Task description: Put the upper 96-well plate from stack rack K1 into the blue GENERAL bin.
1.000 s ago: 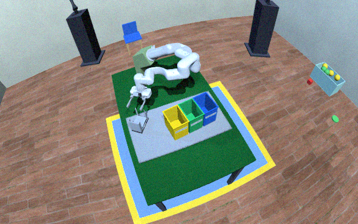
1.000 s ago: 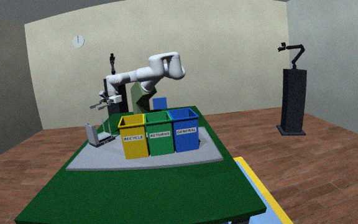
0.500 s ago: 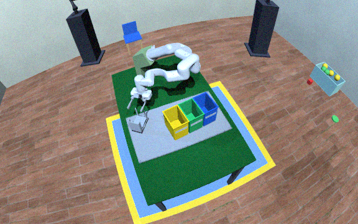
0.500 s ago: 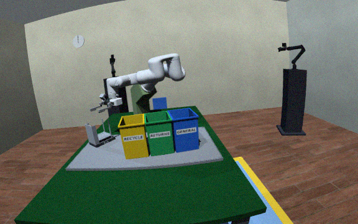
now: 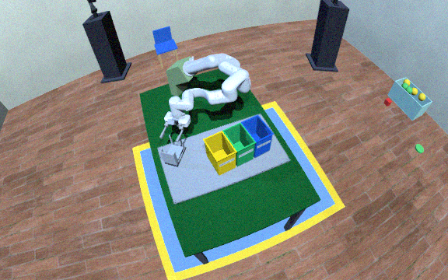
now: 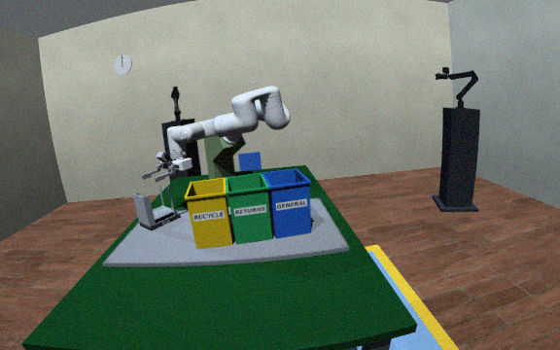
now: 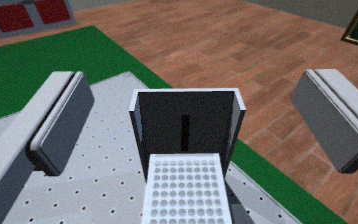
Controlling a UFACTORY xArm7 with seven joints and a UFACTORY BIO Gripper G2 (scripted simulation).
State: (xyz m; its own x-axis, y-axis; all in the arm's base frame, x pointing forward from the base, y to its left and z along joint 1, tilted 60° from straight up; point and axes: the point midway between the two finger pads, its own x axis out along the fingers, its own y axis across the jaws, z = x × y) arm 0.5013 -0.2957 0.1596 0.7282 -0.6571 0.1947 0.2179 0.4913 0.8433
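My hand is 2 cm short of the clear 96-well plate, 1 cm to the left of it and 16 cm above it. Also, from my hand: green returns bin 42 cm to the left, 10 cm below; dark plate 2 cm ahead, 1 cm to the right, 17 cm below; yellow recycle bin 6 cm ahead, 30 cm to the left, 10 cm below.
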